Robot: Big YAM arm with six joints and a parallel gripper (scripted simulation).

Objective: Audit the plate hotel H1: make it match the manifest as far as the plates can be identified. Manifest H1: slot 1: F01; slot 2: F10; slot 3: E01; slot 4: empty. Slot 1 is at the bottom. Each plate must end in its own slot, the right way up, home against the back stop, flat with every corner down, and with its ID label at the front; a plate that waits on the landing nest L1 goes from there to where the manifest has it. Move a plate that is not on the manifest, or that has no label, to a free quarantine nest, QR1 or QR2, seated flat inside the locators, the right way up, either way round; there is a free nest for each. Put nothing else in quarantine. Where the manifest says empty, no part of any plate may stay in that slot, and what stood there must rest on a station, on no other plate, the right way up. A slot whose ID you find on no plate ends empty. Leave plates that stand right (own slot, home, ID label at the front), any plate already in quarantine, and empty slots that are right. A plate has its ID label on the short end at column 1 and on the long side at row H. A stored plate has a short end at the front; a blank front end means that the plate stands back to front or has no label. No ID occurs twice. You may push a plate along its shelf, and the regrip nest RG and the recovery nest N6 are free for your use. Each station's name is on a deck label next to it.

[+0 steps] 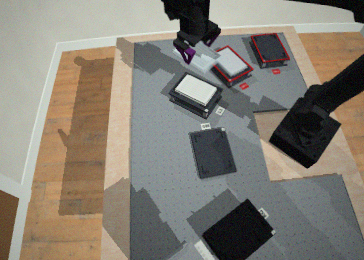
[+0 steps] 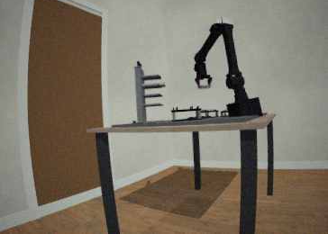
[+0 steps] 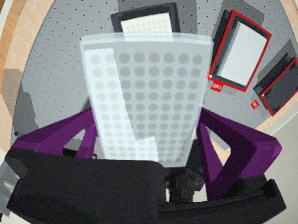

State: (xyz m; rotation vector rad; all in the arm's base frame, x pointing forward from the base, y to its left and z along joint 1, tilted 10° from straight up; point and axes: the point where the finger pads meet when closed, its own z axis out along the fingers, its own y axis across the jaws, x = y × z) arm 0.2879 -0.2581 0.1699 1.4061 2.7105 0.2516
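The red-framed nest lies 360 mm behind my hand, 210 mm below it and 190 mm to the right of it. The rest, counted from my hand: pale plate 200 mm below, 160 mm behind, 130 mm to the right; L1 label 250 mm below, 80 mm behind, 60 mm to the left; red-edged nest 210 mm below, 160 mm behind, 130 mm to the right.
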